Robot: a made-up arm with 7 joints. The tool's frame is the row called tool. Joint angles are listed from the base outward.
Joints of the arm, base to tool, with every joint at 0 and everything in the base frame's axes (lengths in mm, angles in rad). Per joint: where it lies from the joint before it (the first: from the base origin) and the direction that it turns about. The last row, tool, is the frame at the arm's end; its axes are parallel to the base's.
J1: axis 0 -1 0 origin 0.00 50.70 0.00
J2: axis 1 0 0 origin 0.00 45.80 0.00
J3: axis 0 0 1 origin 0.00 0.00 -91.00
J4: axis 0 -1 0 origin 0.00 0.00 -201.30
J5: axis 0 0 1 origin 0.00 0.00 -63.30
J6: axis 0 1 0 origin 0.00 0.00 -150.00
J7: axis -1 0 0 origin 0.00 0.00 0.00
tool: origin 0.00 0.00 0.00
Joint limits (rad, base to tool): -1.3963..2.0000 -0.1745..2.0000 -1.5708..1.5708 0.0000..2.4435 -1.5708..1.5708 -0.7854..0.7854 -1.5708..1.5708
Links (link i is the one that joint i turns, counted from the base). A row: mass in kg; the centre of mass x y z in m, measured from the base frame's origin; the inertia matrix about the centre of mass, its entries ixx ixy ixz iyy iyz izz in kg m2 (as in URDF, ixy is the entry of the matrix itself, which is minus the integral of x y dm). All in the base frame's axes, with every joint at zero. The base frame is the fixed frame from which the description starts. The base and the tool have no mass.
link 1: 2.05; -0.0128 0.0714 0.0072; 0.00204 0 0 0.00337 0 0.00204
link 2: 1.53; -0.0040 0.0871 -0.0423; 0.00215 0 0 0.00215 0 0.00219
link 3: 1.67; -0.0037 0.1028 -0.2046; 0.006 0 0 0.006 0 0.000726
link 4: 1.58; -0.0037 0.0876 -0.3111; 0.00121 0 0 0.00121 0 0.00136
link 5: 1.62; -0.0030 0.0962 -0.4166; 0.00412 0 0 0.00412 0 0.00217
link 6: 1.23; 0.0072 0.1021 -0.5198; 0.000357 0 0 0.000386 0 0.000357
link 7: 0.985; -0.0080 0.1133 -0.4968; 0.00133 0 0 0.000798 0 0.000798
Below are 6 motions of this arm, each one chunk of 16 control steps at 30 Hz.
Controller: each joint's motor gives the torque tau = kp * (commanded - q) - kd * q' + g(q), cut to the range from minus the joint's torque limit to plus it. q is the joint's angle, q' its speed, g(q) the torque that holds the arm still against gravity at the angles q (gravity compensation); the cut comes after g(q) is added. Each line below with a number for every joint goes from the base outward.
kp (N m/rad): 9.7 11 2.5 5.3 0.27 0.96 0.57
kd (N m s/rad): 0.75 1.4 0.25 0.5 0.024 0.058 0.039
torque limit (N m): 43 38 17 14 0.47 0.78 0.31
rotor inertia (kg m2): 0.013 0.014 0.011 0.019 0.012 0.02 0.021
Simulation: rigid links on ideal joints. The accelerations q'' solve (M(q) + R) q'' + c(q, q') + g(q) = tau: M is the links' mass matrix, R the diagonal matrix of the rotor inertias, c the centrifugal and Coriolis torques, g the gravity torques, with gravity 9.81 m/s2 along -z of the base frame. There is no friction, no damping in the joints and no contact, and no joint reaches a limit. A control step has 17 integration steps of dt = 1/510 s. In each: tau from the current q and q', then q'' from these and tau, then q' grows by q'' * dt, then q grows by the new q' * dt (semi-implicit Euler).
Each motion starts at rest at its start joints. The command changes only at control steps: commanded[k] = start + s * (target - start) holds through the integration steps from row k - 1 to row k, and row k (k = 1, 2, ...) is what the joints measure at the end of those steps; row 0 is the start. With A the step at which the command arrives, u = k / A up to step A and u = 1 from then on. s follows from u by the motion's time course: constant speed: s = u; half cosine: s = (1 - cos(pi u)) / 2; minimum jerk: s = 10 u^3 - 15 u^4 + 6 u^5; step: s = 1 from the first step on.
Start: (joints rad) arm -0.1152 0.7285 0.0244 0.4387 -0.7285 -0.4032 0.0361
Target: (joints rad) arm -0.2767 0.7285 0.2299 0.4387 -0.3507 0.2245 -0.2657
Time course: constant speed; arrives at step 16
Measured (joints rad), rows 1 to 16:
1: -0.1154 0.7284 0.0251 0.4391 -0.7284 -0.4022 0.0359
2: -0.1163 0.7282 0.0275 0.4404 -0.7281 -0.3985 0.0350
3: -0.1180 0.7277 0.0319 0.4429 -0.7273 -0.3907 0.0332
4: -0.1205 0.7270 0.0384 0.4464 -0.7256 -0.3776 0.0299
5: -0.1240 0.7261 0.0468 0.4508 -0.7226 -0.3585 0.0250
6: -0.1283 0.7251 0.0567 0.4557 -0.7180 -0.3331 0.0180
7: -0.1334 0.7241 0.0678 0.4609 -0.7115 -0.3011 0.0088
8: -0.1392 0.7230 0.0796 0.4660 -0.7029 -0.2630 -0.0029
9: -0.1457 0.7220 0.0920 0.4707 -0.6918 -0.2191 -0.0170
10: -0.1528 0.7211 0.1046 0.4749 -0.6780 -0.1702 -0.0336
11: -0.1604 0.7204 0.1175 0.4783 -0.6616 -0.1173 -0.0527
12: -0.1687 0.7198 0.1305 0.4808 -0.6425 -0.0614 -0.0742
13: -0.1775 0.7194 0.1435 0.4825 -0.6206 -0.0034 -0.0979
14: -0.1869 0.7192 0.1567 0.4834 -0.5960 0.0555 -0.1236
15: -0.1970 0.7193 0.1699 0.4834 -0.5688 0.1143 -0.1511
16: -0.2077 0.7194 0.1833 0.4826 -0.5393 0.1721 -0.1800

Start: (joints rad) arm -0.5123 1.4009 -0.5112 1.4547 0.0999 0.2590 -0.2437
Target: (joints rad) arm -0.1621 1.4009 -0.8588 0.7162 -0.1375 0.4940 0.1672
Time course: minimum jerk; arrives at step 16
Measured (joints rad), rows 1 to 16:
1: -0.5122 1.4009 -0.5113 1.4547 0.0999 0.2590 -0.2437
2: -0.5113 1.4009 -0.5122 1.4542 0.0998 0.2591 -0.2436
3: -0.5082 1.4008 -0.5154 1.4526 0.0994 0.2594 -0.2432
4: -0.5011 1.4004 -0.5227 1.4484 0.0982 0.2604 -0.2422
5: -0.4881 1.3997 -0.5356 1.4399 0.0958 0.2624 -0.2400
6: -0.4681 1.3982 -0.5551 1.4251 0.0913 0.2660 -0.2357
7: -0.4408 1.3956 -0.5812 1.4023 0.0840 0.2719 -0.2286
8: -0.4069 1.3916 -0.6128 1.3698 0.0732 0.2807 -0.2178
9: -0.3678 1.3859 -0.6482 1.3266 0.0585 0.2929 -0.2024
10: -0.3255 1.3784 -0.6851 1.2723 0.0396 0.3087 -0.1819
11: -0.2826 1.3690 -0.7211 1.2074 0.0165 0.3283 -0.1557
12: -0.2413 1.3582 -0.7538 1.1336 -0.0105 0.3515 -0.1238
13: -0.2042 1.3465 -0.7811 1.0538 -0.0404 0.3778 -0.0863
14: -0.1731 1.3349 -0.8017 0.9719 -0.0722 0.4064 -0.0439
15: -0.1498 1.3249 -0.8151 0.8927 -0.1045 0.4366 0.0025
16: -0.1351 1.3177 -0.8223 0.8209 -0.1357 0.4670 0.0519

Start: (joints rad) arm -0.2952 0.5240 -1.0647 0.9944 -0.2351 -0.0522 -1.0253
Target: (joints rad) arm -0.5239 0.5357 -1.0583 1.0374 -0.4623 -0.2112 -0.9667
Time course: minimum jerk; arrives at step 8
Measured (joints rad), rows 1 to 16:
1: -0.2953 0.5240 -1.0646 0.9945 -0.2352 -0.0523 -1.0253
2: -0.2958 0.5240 -1.0635 0.9949 -0.2357 -0.0528 -1.0251
3: -0.2977 0.5240 -1.0597 0.9965 -0.2374 -0.0546 -1.0245
4: -0.3022 0.5240 -1.0513 1.0001 -0.2416 -0.0591 -1.0230
5: -0.3101 0.5241 -1.0370 1.0065 -0.2491 -0.0674 -1.0203
6: -0.3218 0.5242 -1.0171 1.0158 -0.2606 -0.0803 -1.0160
7: -0.3369 0.5245 -0.9937 1.0274 -0.2758 -0.0977 -1.0102
8: -0.3543 0.5249 -0.9699 1.0401 -0.2939 -0.1188 -1.0031
9: -0.3728 0.5256 -0.9487 1.0526 -0.3140 -0.1425 -0.9950
10: -0.3914 0.5267 -0.9321 1.0636 -0.3354 -0.1675 -0.9863
11: -0.4094 0.5281 -0.9214 1.0724 -0.3574 -0.1924 -0.9773
12: -0.4265 0.5298 -0.9169 1.0784 -0.3794 -0.2161 -0.9683
13: -0.4423 0.5318 -0.9186 1.0815 -0.4011 -0.2377 -0.9597
14: -0.4569 0.5339 -0.9257 1.0815 -0.4221 -0.2562 -0.9515
15: -0.4702 0.5360 -0.9375 1.0788 -0.4423 -0.2711 -0.9442
16: -0.4826 0.5378 -0.9530 1.0738 -0.4614 -0.2820 -0.9378

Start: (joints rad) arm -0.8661 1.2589 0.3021 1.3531 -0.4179 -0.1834 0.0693
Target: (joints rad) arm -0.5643 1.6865 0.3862 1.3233 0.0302 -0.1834 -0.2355
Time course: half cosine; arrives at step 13
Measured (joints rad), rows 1 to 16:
1: -0.8659 1.2590 0.3018 1.3530 -0.4178 -0.1834 0.0692
2: -0.8646 1.2594 0.3004 1.3524 -0.4174 -0.1834 0.0687
3: -0.8612 1.2608 0.2963 1.3508 -0.4160 -0.1835 0.0672
4: -0.8546 1.2637 0.2882 1.3478 -0.4130 -0.1836 0.0641
5: -0.8438 1.2689 0.2748 1.3430 -0.4075 -0.1837 0.0584
6: -0.8283 1.2769 0.2552 1.3364 -0.3986 -0.1839 0.0496
7: -0.8081 1.2885 0.2294 1.3283 -0.3855 -0.1841 0.0369
8: -0.7839 1.3038 0.1978 1.3196 -0.3676 -0.1843 0.0201
9: -0.7566 1.3230 0.1621 1.3112 -0.3446 -0.1845 -0.0011
10: -0.7282 1.3457 0.1250 1.3042 -0.3164 -0.1846 -0.0263
11: -0.7009 1.3716 0.0901 1.2996 -0.2835 -0.1847 -0.0552
12: -0.6771 1.3998 0.0614 1.2977 -0.2466 -0.1848 -0.0870
13: -0.6590 1.4295 0.0430 1.2985 -0.2067 -0.1849 -0.1208
14: -0.6471 1.4596 0.0369 1.3007 -0.1649 -0.1850 -0.1556
15: -0.6401 1.4893 0.0430 1.3033 -0.1224 -0.1852 -0.1905
16: -0.6351 1.5179 0.0591 1.3051 -0.0800 -0.1853 -0.2245

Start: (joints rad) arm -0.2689 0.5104 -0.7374 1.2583 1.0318 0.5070 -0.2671
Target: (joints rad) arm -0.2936 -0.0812 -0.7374 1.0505 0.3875 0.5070 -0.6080
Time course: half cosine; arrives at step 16
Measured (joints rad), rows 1 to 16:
1: -0.2689 0.5103 -0.7372 1.2582 1.0317 0.5070 -0.2672
2: -0.2690 0.5097 -0.7364 1.2576 1.0312 0.5070 -0.2675
3: -0.2693 0.5081 -0.7341 1.2558 1.0296 0.5071 -0.2684
4: -0.2697 0.5047 -0.7294 1.2520 1.0262 0.5072 -0.2704
5: -0.2705 0.4986 -0.7214 1.2455 1.0199 0.5074 -0.2741
6: -0.2714 0.4891 -0.7094 1.2353 1.0098 0.5076 -0.2801
7: -0.2726 0.4756 -0.6929 1.2211 0.9948 0.5079 -0.2889
8: -0.2736 0.4575 -0.6720 1.2025 0.9742 0.5081 -0.3010
9: -0.2745 0.4347 -0.6468 1.1797 0.9471 0.5082 -0.3167
10: -0.2750 0.4073 -0.6181 1.1530 0.9131 0.5081 -0.3361
11: -0.2748 0.3757 -0.5868 1.1234 0.8722 0.5078 -0.3592
12: -0.2740 0.3405 -0.5544 1.0920 0.8246 0.5072 -0.3857
13: -0.2726 0.3027 -0.5230 1.0601 0.7710 0.5063 -0.4152
14: -0.2708 0.2634 -0.4948 1.0295 0.7127 0.5052 -0.4471
15: -0.2688 0.2239 -0.4722 1.0016 0.6513 0.5041 -0.4805
16: -0.2669 0.1852 -0.4579 0.9780 0.5885 0.5030 -0.5145

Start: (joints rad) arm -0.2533 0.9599 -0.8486 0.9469 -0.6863 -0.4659 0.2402
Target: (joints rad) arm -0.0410 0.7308 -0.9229 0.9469 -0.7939 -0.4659 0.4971
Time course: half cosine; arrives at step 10
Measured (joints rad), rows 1 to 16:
1: -0.2531 0.9598 -0.8488 0.9467 -0.6863 -0.4659 0.2403
2: -0.2523 0.9595 -0.8498 0.9458 -0.6863 -0.4659 0.2406
3: -0.2498 0.9585 -0.8526 0.9434 -0.6864 -0.4660 0.2418
4: -0.2449 0.9564 -0.8580 0.9384 -0.6866 -0.4662 0.2444
5: -0.2368 0.9526 -0.8664 0.9304 -0.6872 -0.4664 0.2492
6: -0.2252 0.9468 -0.8777 0.9191 -0.6882 -0.4667 0.2568
7: -0.2103 0.9386 -0.8913 0.9048 -0.6900 -0.4669 0.2679
8: -0.1926 0.9279 -0.9060 0.8885 -0.6927 -0.4670 0.2830
9: -0.1731 0.9149 -0.9203 0.8715 -0.6964 -0.4667 0.3020
10: -0.1532 0.9001 -0.9324 0.8558 -0.7012 -0.4662 0.3248
11: -0.1340 0.8841 -0.9411 0.8432 -0.7072 -0.4651 0.3509
12: -0.1162 0.8674 -0.9456 0.8349 -0.7141 -0.4636 0.3795
13: -0.1002 0.8505 -0.9463 0.8317 -0.7218 -0.4616 0.4098
14: -0.0859 0.8337 -0.9438 0.8337 -0.7302 -0.4594 0.4410
15: -0.0733 0.8172 -0.9392 0.8405 -0.7388 -0.4570 0.4722
16: -0.0619 0.8011 -0.9333 0.8513 -0.7477 -0.4546 0.5027

